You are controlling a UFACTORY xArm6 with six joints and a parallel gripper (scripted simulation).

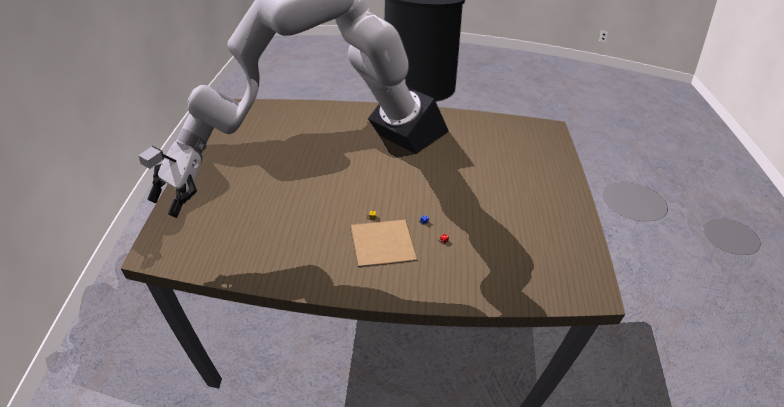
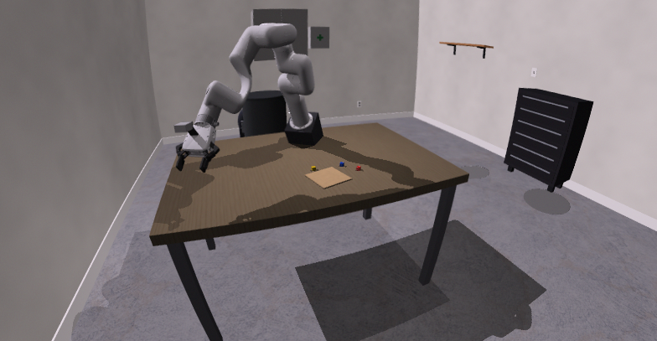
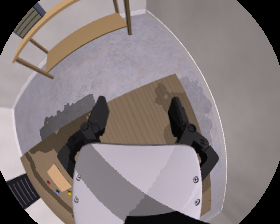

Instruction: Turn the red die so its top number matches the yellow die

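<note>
The yellow die is 190 mm behind my hand, 500 mm to the left of it and 170 mm below it. From my hand the other things lie so: red die: 110 mm behind, 670 mm to the left, 170 mm below; tan mat: 100 mm behind, 520 mm to the left, 180 mm below; blue die: 170 mm behind, 630 mm to the left, 170 mm below.
</note>
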